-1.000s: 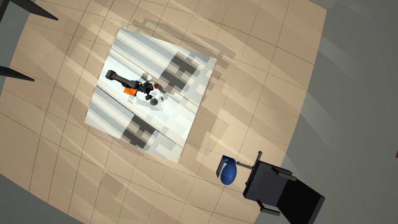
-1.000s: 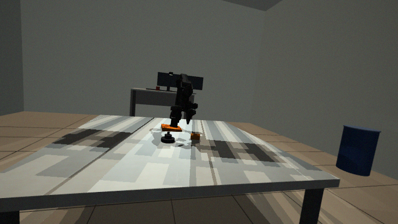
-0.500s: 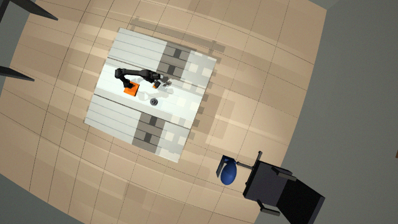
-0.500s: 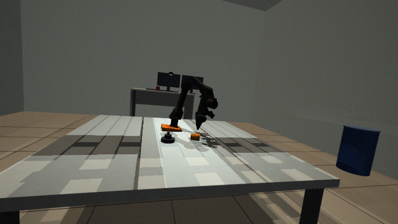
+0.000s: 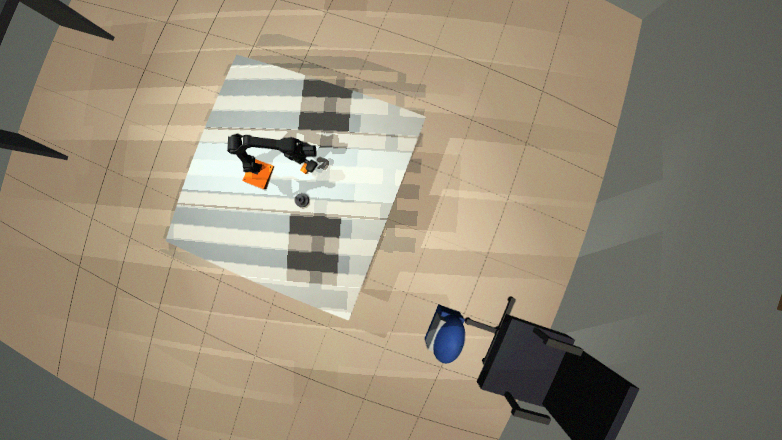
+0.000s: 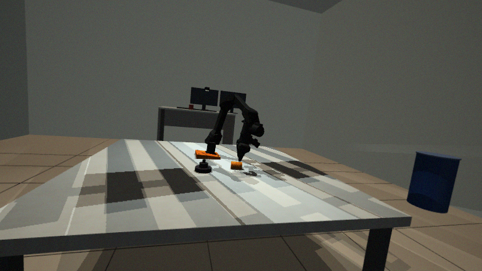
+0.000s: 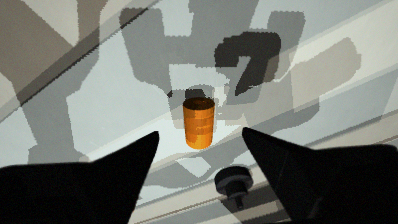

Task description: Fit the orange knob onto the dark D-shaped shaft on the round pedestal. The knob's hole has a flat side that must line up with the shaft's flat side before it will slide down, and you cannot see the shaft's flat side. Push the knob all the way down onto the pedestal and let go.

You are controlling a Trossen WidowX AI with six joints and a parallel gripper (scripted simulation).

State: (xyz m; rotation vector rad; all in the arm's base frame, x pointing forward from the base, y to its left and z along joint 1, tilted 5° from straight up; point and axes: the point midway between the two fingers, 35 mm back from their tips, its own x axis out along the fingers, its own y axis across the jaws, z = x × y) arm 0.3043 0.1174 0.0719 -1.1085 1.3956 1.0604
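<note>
Now: gripper tip 10 mm to the left of the orange knob and 30 mm above it. From my gripper tip the other things lie so: round dark pedestal: 40 mm ahead, 200 mm to the right, 20 mm below.
</note>
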